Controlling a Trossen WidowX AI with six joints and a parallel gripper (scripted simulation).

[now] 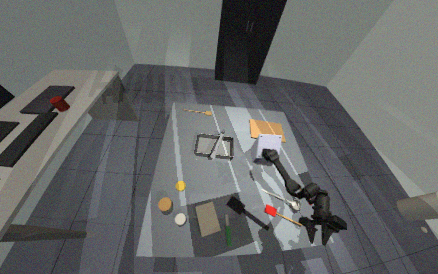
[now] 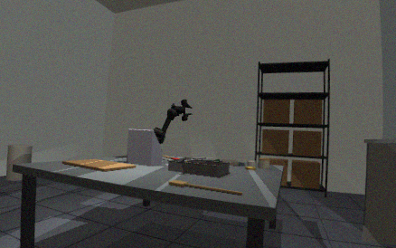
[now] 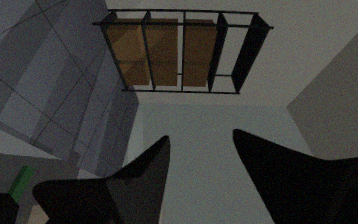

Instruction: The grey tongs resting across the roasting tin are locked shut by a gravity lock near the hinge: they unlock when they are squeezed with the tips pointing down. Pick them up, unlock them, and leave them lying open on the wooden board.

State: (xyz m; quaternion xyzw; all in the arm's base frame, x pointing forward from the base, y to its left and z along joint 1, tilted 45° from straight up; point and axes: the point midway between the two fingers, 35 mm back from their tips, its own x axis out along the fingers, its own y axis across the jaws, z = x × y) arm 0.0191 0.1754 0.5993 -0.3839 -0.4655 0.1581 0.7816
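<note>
Now: the yellow lock piece 73 cm to the right of my gripper tip, 37 cm below it and 32 cm ahead of it. Round my gripper tip: cream block: 42 cm below, 40 cm ahead, 12 cm to the right; then red spatula: 42 cm below, 14 cm to the right, 10 cm behind; then black spatula: 43 cm below, 16 cm to the right, 14 cm ahead.
</note>
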